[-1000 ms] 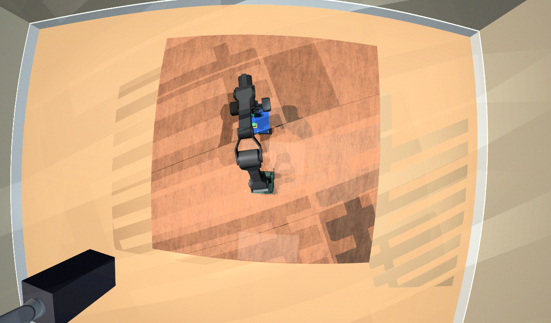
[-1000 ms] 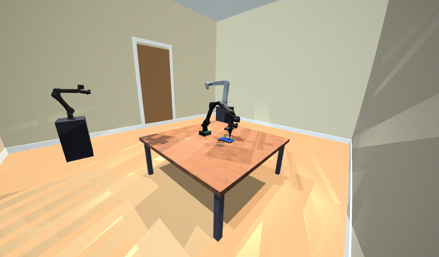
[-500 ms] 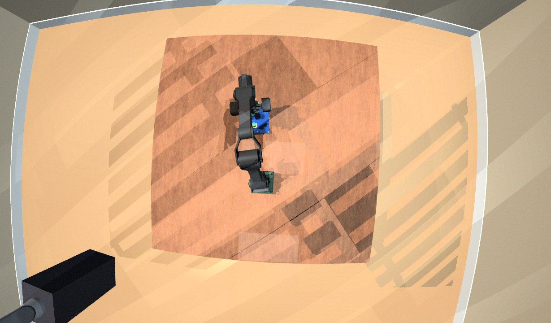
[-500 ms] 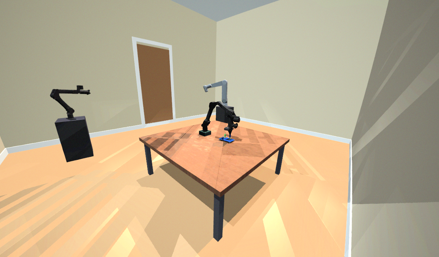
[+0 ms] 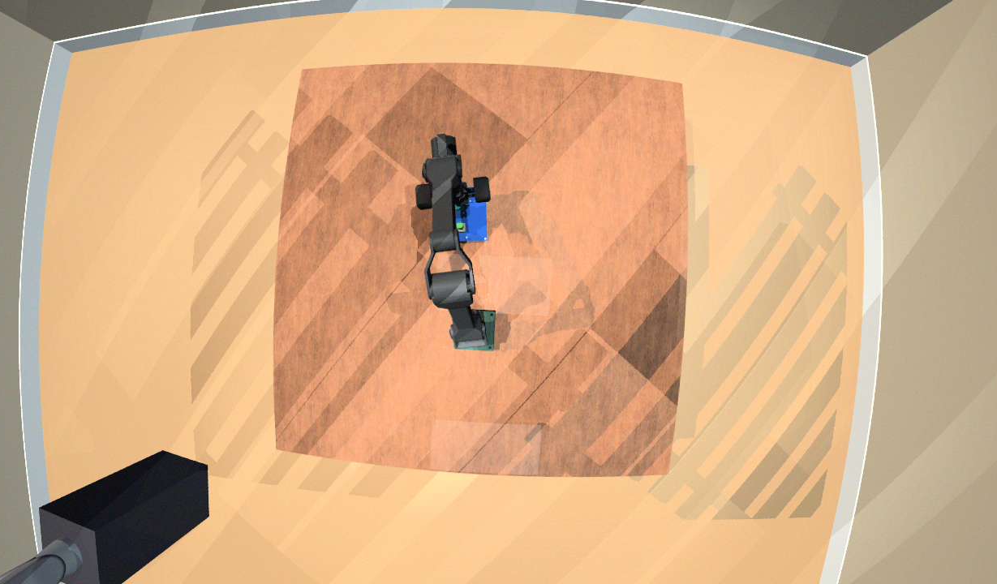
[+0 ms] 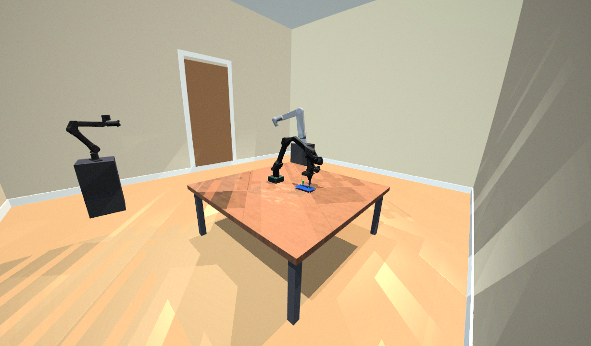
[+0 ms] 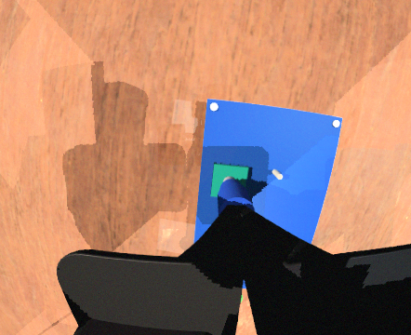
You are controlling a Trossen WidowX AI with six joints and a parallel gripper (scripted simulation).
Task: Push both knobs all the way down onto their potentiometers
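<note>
The blue knob lies 2 cm below my gripper tip. Also, from my gripper tip: green knob 6 cm behind, 2 cm to the right, 2 cm below.
</note>
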